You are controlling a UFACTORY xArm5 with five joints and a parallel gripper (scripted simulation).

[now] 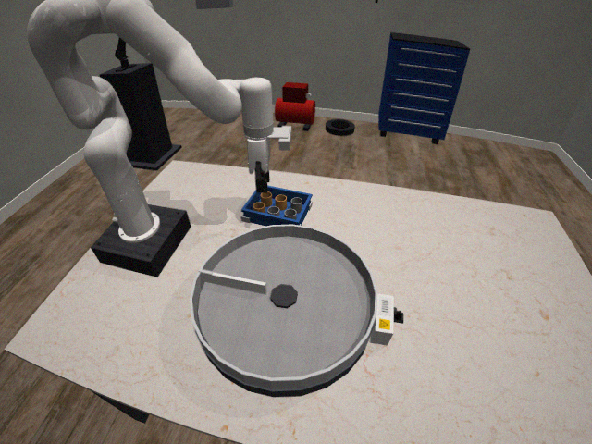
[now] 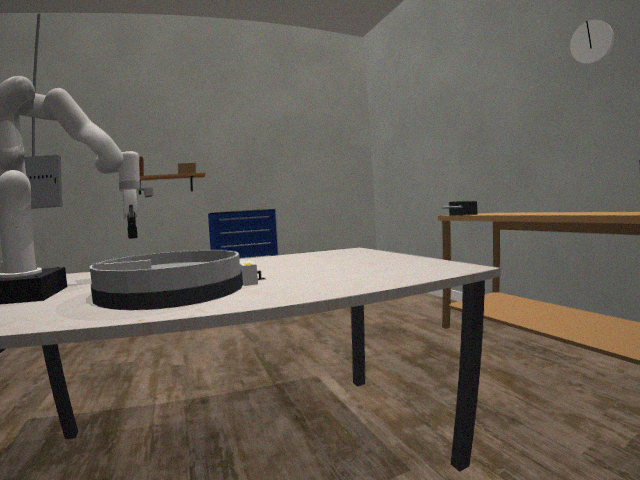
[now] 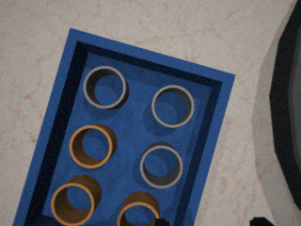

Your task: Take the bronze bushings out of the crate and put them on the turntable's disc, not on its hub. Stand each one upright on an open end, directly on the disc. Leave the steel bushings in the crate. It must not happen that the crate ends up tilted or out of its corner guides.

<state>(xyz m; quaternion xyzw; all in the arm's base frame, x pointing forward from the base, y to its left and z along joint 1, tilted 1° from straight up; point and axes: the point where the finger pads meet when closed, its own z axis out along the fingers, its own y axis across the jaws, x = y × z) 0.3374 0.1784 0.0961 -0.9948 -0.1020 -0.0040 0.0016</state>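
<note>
My hand is 2 cm short of the blue crate, 6 cm to the right of it and 14 cm above it. The rest, counted from my hand: turntable: 14 cm ahead, 29 cm to the right, 11 cm below.
</note>
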